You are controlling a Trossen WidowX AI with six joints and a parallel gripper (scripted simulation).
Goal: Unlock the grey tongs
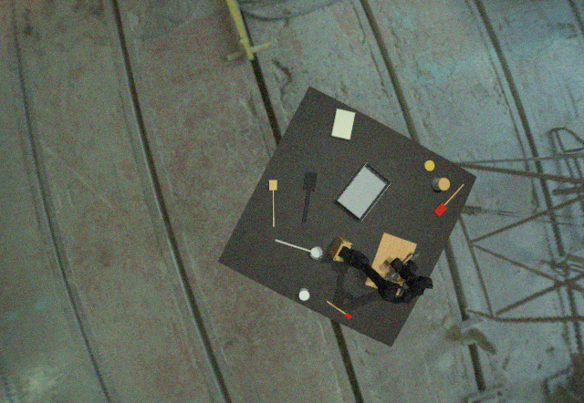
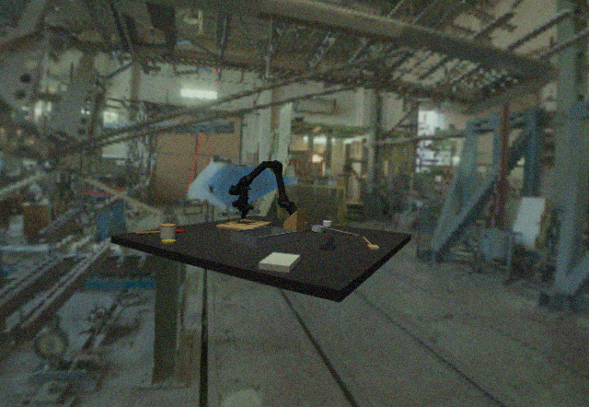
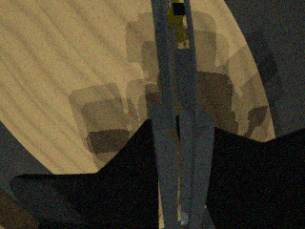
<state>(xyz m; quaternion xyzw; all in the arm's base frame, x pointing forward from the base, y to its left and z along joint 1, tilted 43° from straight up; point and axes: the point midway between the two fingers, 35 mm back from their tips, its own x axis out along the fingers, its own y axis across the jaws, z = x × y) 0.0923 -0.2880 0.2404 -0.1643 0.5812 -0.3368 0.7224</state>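
The wooden board is 40 mm below my gripper tip and 20 mm to the left of it. From my gripper tip the other things lie so: red spatula: 540 mm ahead, 90 mm to the right, 40 mm below; roasting tin: 440 mm to the left, 290 mm ahead, 20 mm below; white cylinder: 470 mm behind, 400 mm to the left, 30 mm below.
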